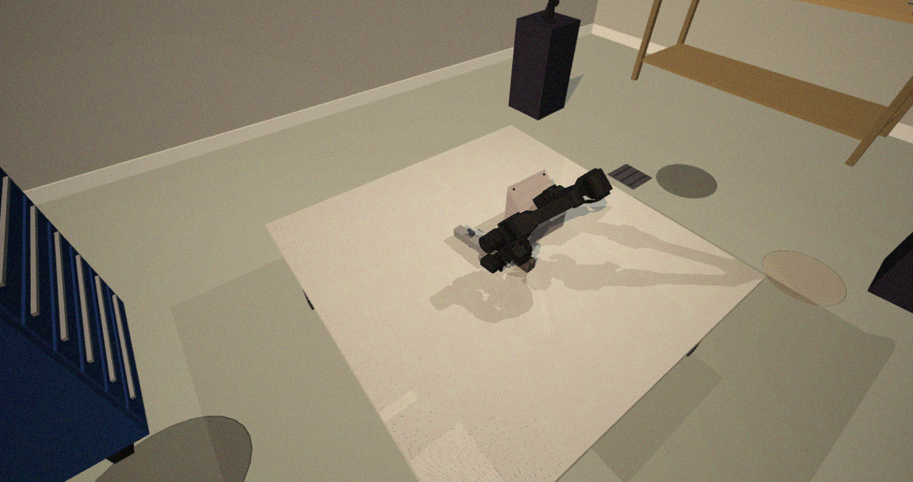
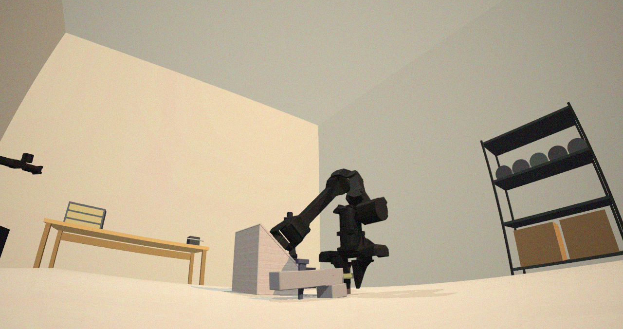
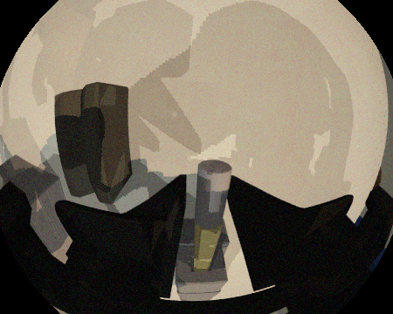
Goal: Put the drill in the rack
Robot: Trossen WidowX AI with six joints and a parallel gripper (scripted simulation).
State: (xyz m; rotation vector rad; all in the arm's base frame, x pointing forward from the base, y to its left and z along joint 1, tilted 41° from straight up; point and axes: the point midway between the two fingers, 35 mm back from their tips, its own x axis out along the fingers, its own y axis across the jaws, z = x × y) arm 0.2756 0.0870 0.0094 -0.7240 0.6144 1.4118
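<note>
The small dark grey block is 8 cm behind my gripper tip and 2 cm to the left of it. Also, from my gripper tip: drill: 4 cm to the right, 3 cm above; then dark key: 16 cm to the right, 4 cm above.
</note>
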